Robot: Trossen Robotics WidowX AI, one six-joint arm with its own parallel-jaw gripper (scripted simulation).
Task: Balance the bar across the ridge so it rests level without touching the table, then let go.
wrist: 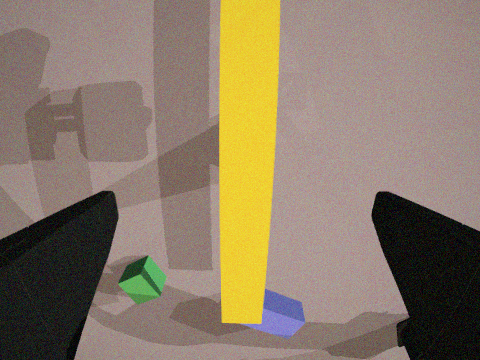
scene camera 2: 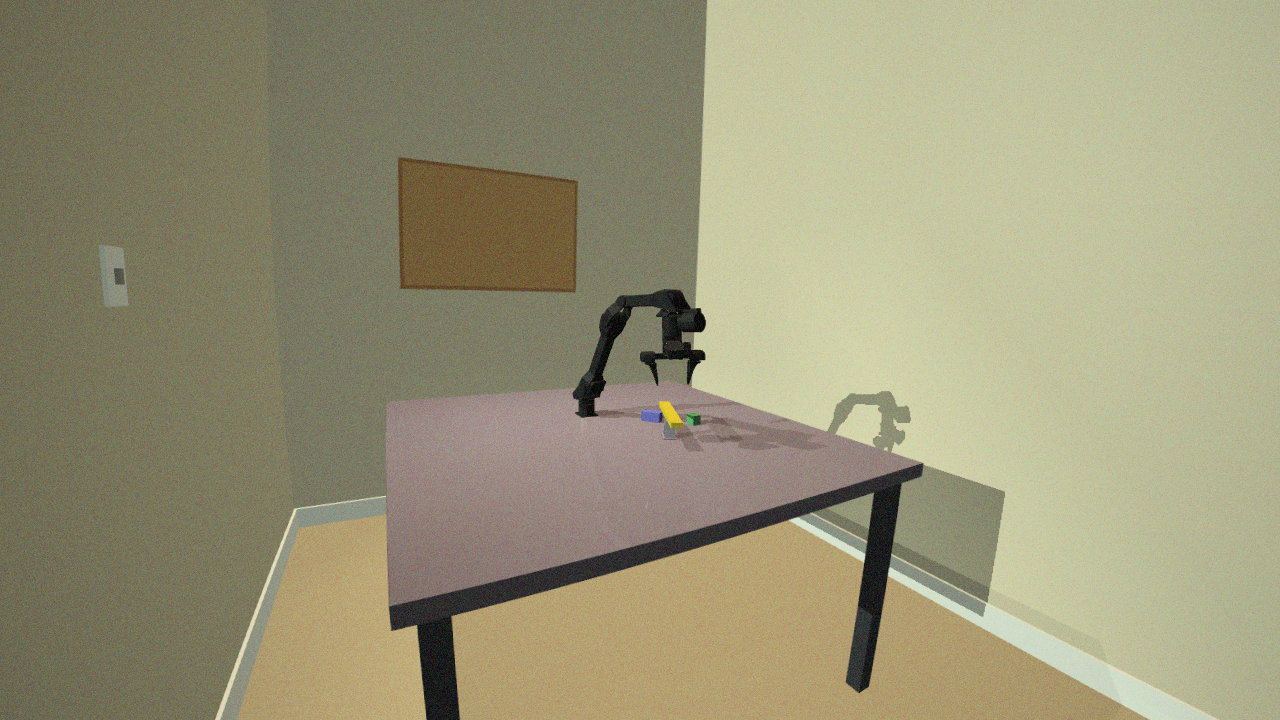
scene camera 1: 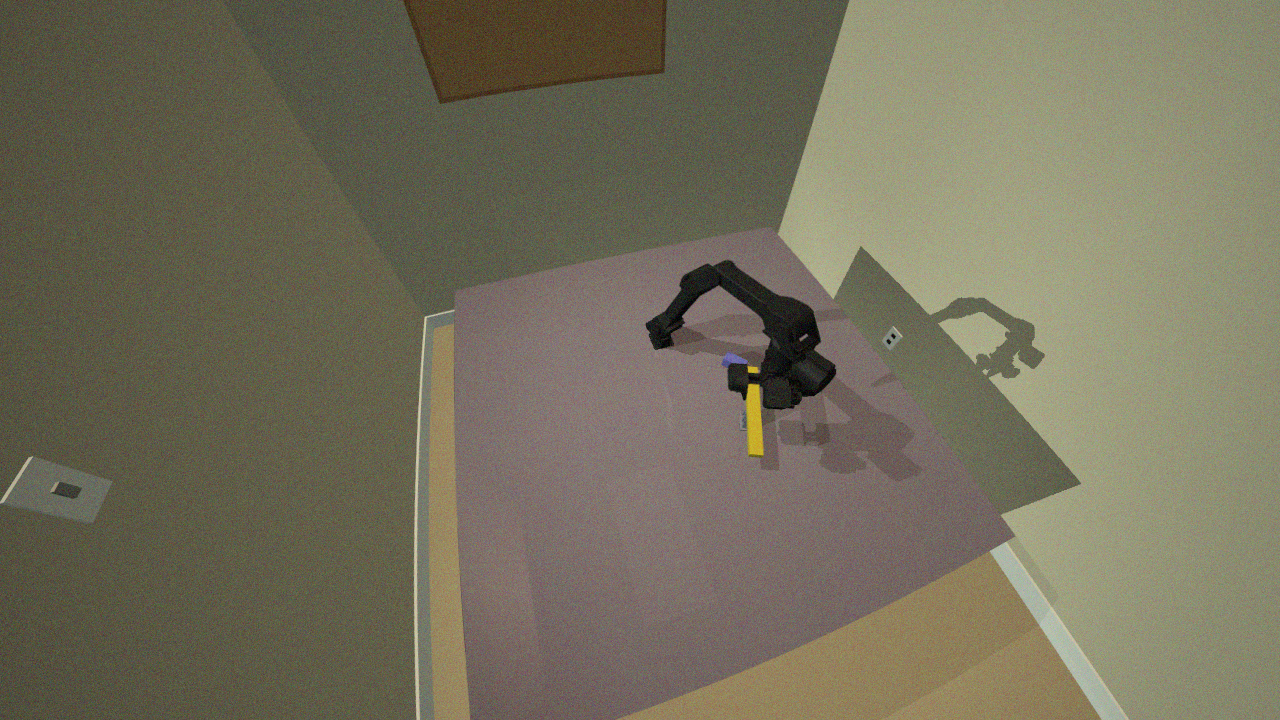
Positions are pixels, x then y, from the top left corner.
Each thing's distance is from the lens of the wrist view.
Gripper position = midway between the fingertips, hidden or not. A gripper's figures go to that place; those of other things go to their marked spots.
my gripper [wrist: 248, 205]: 10 cm
yellow bar [wrist: 249, 44]: 18 cm
blue block [wrist: 282, 316]: 34 cm
The marked spots on the yellow bar and the blue block are 26 cm apart.
